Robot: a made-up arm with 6 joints. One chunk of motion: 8 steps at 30 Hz.
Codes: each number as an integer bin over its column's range. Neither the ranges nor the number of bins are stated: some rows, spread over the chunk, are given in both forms.
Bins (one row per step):
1: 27 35 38 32 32 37
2: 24 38 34 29 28 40
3: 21 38 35 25 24 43
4: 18 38 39 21 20 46
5: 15 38 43 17 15 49
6: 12 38 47 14 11 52
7: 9 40 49 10 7 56
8: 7 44 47 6 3 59
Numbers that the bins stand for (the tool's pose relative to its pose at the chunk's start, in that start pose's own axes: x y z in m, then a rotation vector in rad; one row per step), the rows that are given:
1: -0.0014 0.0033 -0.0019 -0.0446 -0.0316 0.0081
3: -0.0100 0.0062 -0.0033 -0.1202 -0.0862 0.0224
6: -0.0229 0.0062 0.0024 -0.2389 -0.1749 0.0438
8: -0.0300 0.0119 0.0024 -0.3252 -0.2295 0.0605
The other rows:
2: -0.0057 0.0062 -0.0038 -0.0770 -0.0589 0.0152
4: -0.0143 0.0062 -0.0014 -0.1633 -0.1135 0.0295
5: -0.0186 0.0062 0.0005 -0.2065 -0.1476 0.0367
7: -0.0271 0.0081 0.0033 -0.2821 -0.2022 0.0533

